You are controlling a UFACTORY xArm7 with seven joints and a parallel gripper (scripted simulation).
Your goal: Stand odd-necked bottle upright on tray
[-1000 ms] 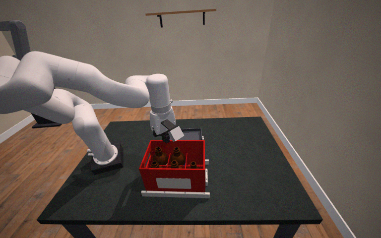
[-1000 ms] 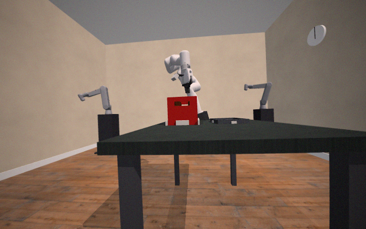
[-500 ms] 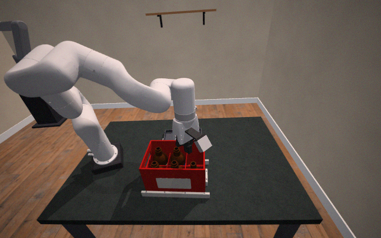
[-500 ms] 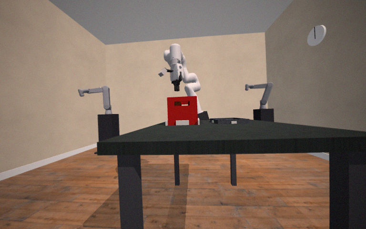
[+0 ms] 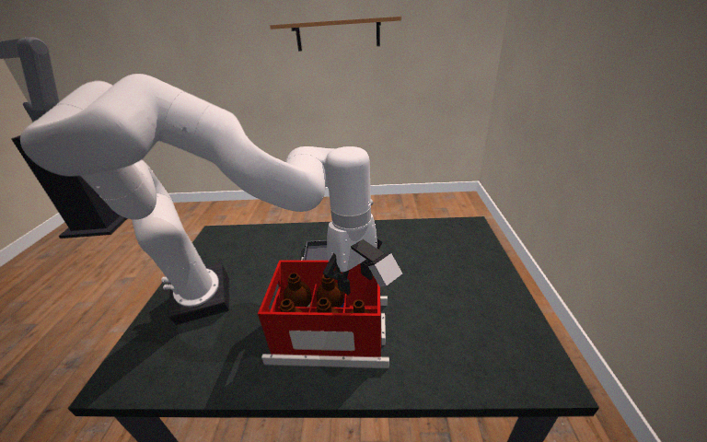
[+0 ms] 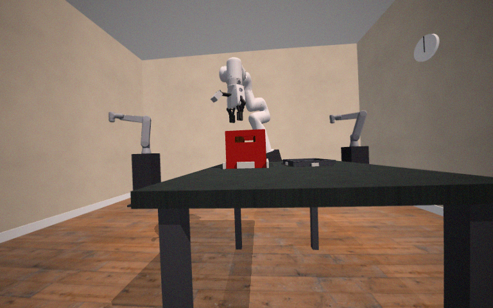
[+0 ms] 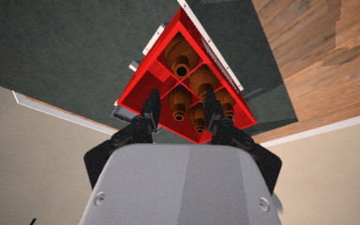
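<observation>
Now: the crate 8 cm behind my hand, 6 cm to the left of it and 16 cm below it. Also, from my hand: tray: 5 cm behind, 35 cm to the left, 23 cm below.
</observation>
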